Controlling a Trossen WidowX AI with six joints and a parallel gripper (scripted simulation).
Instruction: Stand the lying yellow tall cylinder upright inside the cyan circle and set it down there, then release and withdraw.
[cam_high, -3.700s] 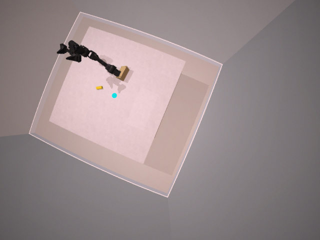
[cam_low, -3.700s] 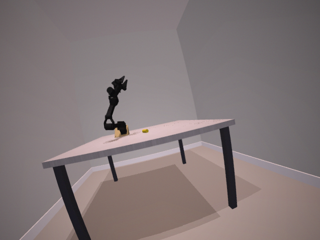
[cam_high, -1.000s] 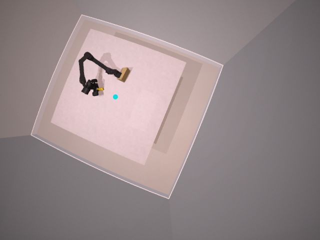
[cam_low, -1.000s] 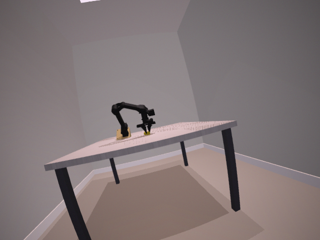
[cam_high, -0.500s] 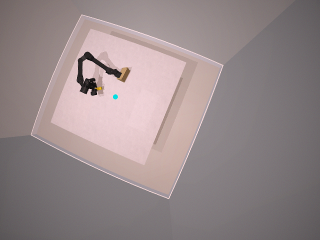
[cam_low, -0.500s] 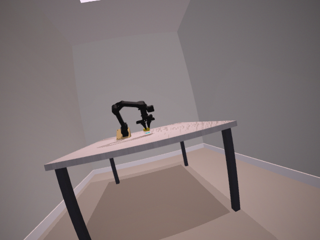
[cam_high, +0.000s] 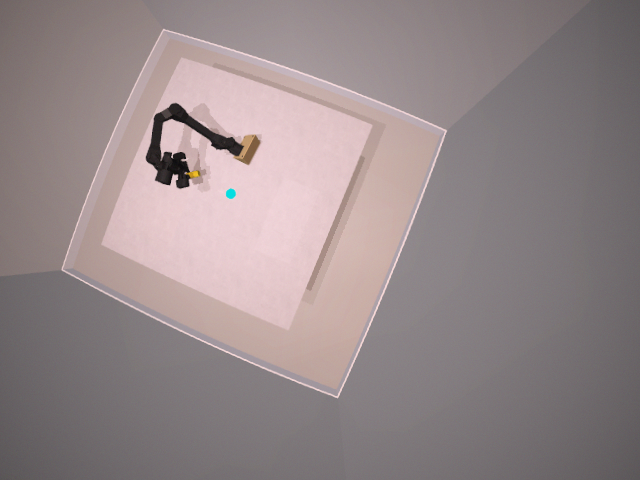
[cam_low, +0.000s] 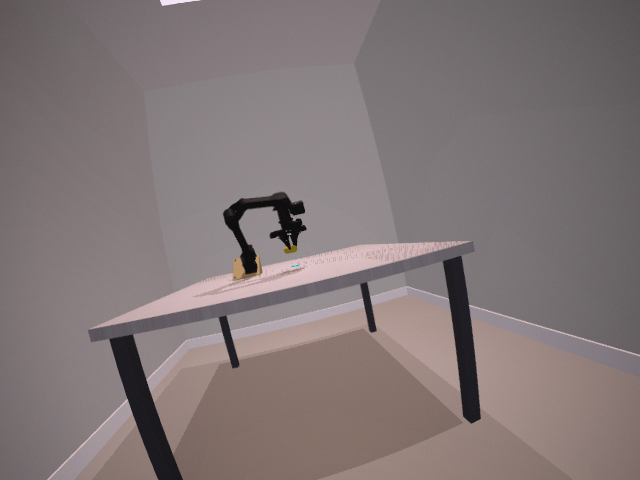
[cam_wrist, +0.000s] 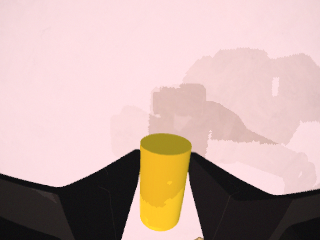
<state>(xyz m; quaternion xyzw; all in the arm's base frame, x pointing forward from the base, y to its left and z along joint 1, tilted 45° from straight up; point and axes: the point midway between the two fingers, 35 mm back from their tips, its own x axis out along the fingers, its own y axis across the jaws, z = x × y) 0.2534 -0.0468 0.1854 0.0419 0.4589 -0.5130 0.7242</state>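
The cyan circle is 10 mm behind my gripper tip, 220 mm to the left of it and 100 mm below it. The rest, counted from my gripper tip: yellow tall cylinder: 10 mm behind, 20 mm to the left.
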